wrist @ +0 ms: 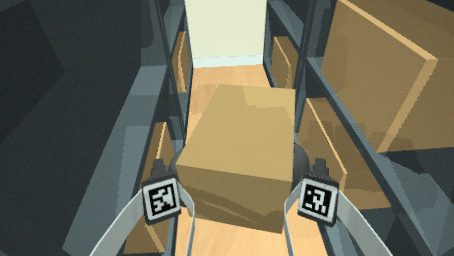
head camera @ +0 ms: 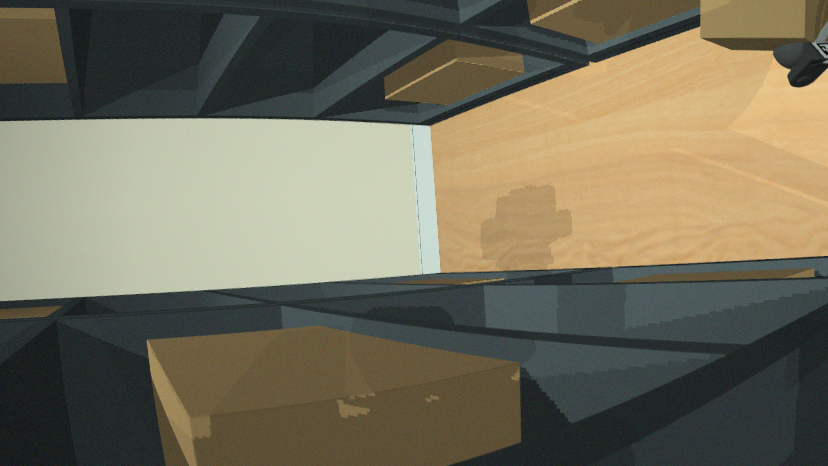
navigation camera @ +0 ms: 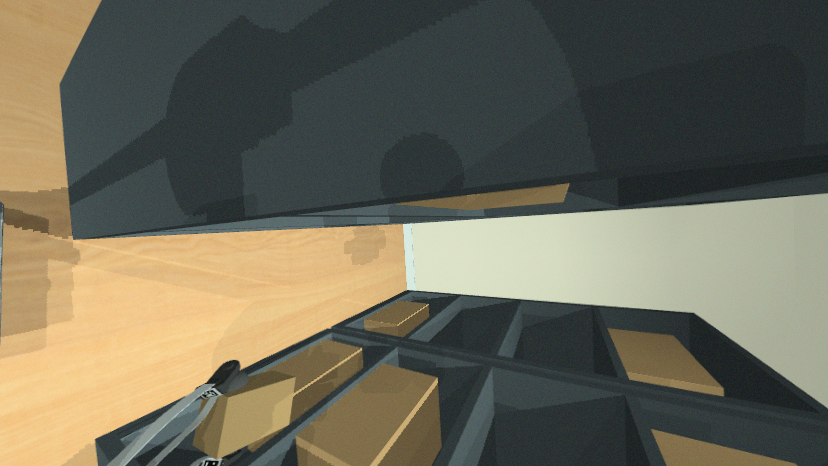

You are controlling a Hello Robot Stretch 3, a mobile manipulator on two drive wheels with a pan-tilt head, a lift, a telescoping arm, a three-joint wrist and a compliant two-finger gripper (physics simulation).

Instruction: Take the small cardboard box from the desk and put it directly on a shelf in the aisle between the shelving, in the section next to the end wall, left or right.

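Frame: origin at the robot's base, x ahead, y left, z up, level; millimetres.
Where they show: gripper, fingertip midpoint: (wrist: pixel 240 164) (head camera: pixel 775 16) (navigation camera: pixel 241 401).
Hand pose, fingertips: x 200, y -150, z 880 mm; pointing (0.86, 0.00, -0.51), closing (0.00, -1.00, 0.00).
Observation:
Each offset is from my fingertips to the top centre of the thing. Level surfaces: height alone.
My gripper (navigation camera: pixel 225 419) (wrist: pixel 240 164) is shut on the small cardboard box @[dz +44, dx +2, dy -4 mm] (head camera: pixel 753 23) (navigation camera: pixel 260 411) (wrist: pixel 240 130), held level with the aisle between the shelving. In the head view part of the gripper shows at the top right. The end wall (head camera: pixel 202 202) (navigation camera: pixel 579 260) (wrist: pixel 225 30) stands beyond the box. The left shelving (head camera: pixel 666 376) (navigation camera: pixel 405 75) (wrist: pixel 150 85) and right shelving (head camera: pixel 550 56) (navigation camera: pixel 370 337) (wrist: pixel 387 172) flank the aisle. The undersides of the box and shelf surfaces behind it are partly hidden.
By the end wall, a carton @[dz -534, dx +1526, dy +514 mm] (wrist: pixel 181 65) is in the left shelving and another carton @[dz -534, dx +1398, dy -438 mm] (head camera: pixel 454 75) (navigation camera: pixel 396 318) (wrist: pixel 283 62) in the right. A large carton @[dz -77, dx +552, dy -501 mm] (navigation camera: pixel 370 411) (wrist: pixel 370 75) stands close on the right. Wooden floor @[dz -880 mm] (head camera: pixel 608 202) (navigation camera: pixel 231 277) runs between the shelving.

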